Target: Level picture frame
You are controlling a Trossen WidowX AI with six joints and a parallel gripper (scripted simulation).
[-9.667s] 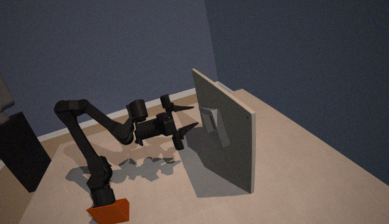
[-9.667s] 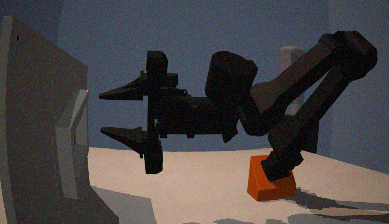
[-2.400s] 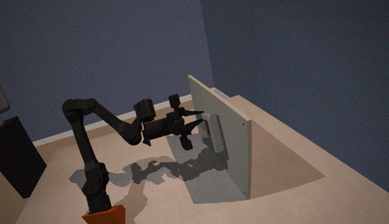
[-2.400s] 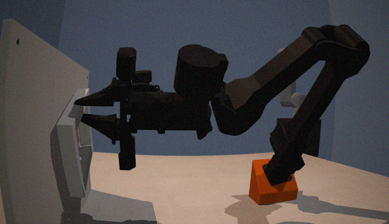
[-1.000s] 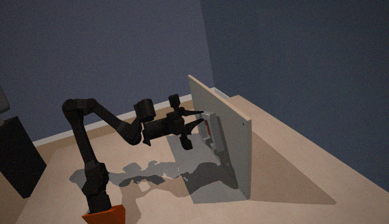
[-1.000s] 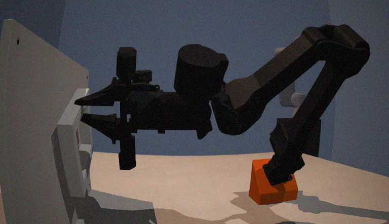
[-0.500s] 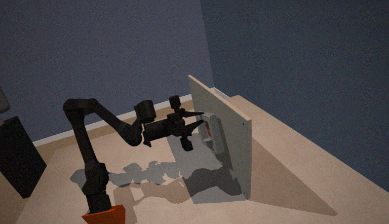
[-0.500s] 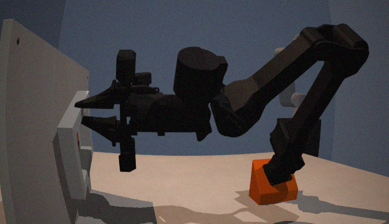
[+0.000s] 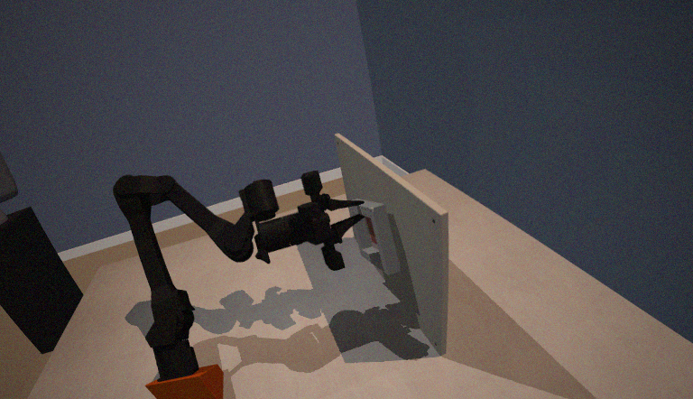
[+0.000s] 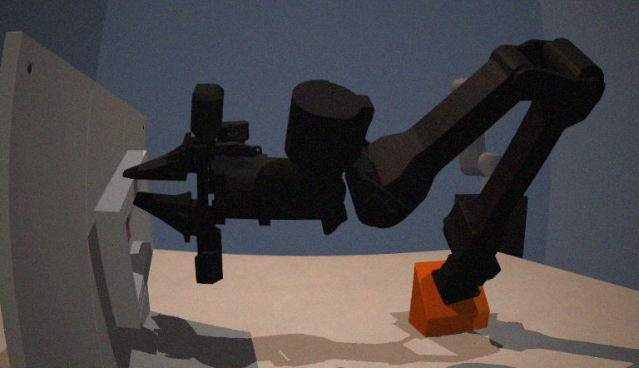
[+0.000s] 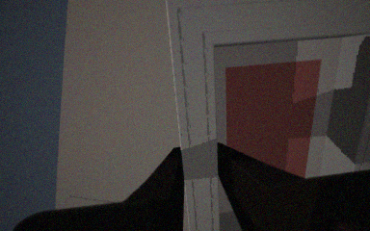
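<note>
The picture frame is 5 cm below my gripper tip, 2 cm to the right of it and 1 cm ahead of it. The rest, counted from my gripper tip: grey wall panel (6 cm below, 2 cm ahead, 1 cm to the right).
</note>
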